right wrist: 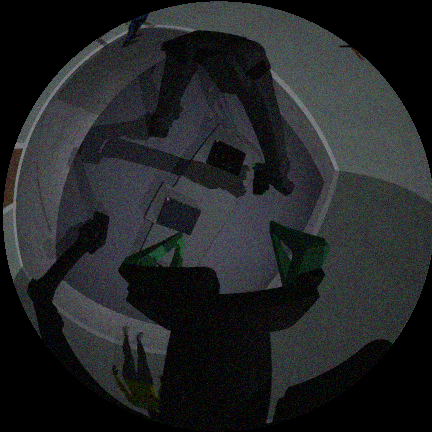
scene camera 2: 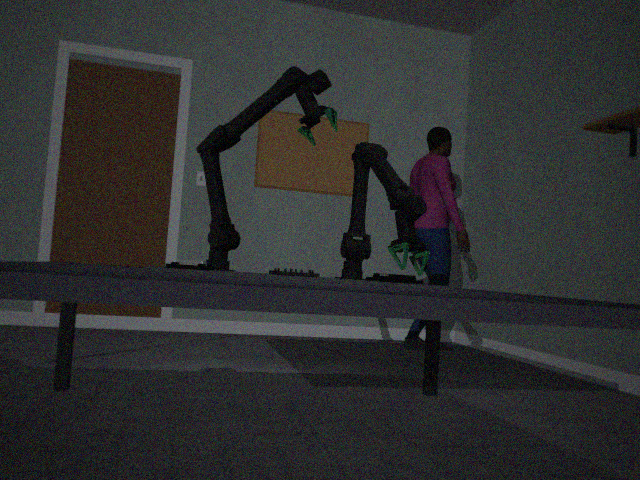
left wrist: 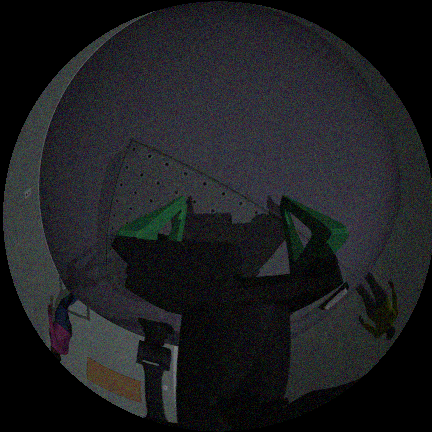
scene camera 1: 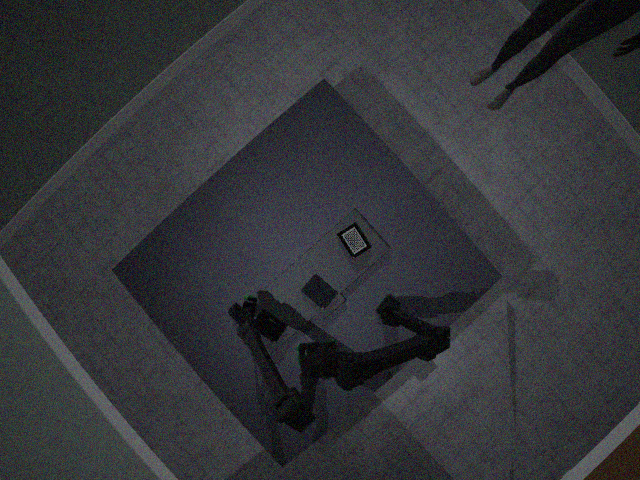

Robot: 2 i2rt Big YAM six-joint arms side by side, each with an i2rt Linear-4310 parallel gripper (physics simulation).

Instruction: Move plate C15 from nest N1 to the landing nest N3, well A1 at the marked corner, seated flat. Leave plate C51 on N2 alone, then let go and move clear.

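Observation:
The picture is dark and no labels are readable, so I cannot tell which item is C15, C51 or which nest. A black-framed plate with a white grid (scene camera 1: pixel 354 240) lies on the board's upper right. A flat dark blue-grey piece (scene camera 1: pixel 319 290) (right wrist: pixel 178 216) lies mid-board. A black piece (scene camera 1: pixel 271 326) (right wrist: pixel 226 158) lies beside my left gripper. My left gripper (scene camera 1: pixel 249 305) (scene camera 2: pixel 410 269) (left wrist: pixel 233 199) is open and empty, low over the table. My right gripper (scene camera 2: pixel 325 136) (right wrist: pixel 224 231) is open and empty, high up; in scene camera 1 its arm mostly hides it.
The thin perforated board (left wrist: pixel 145 192) (scene camera 1: pixel 328 255) lies on the large table (scene camera 1: pixel 310 155). The right arm (scene camera 1: pixel 382 361) reaches over the left arm's base area in scene camera 1. A person in pink (scene camera 2: pixel 433 191) stands behind the table in scene camera 2.

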